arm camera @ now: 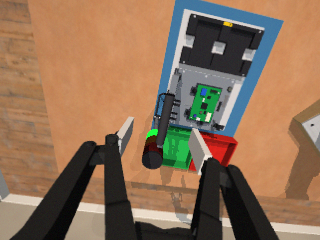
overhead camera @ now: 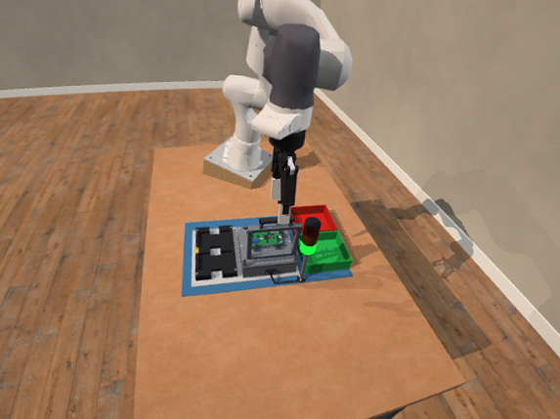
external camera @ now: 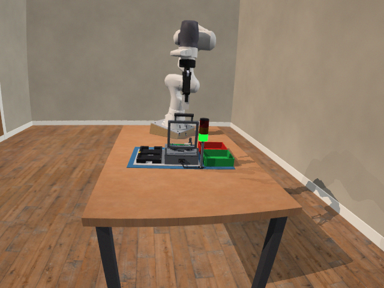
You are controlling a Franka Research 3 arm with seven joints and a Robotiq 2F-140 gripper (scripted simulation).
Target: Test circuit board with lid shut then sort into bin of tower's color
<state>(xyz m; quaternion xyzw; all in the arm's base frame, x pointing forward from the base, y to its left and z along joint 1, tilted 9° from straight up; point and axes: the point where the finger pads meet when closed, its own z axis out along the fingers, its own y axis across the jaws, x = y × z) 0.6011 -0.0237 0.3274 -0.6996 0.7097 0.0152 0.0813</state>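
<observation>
Now: hand 260 mm above the green circuit board and 130 mm past it. Round my hand: tester lid: 150 mm below, 20 mm behind; green bin: 320 mm below, 200 mm to the left, 90 mm behind; dark plate: 260 mm below, 130 mm behind, 10 mm to the left.
</observation>
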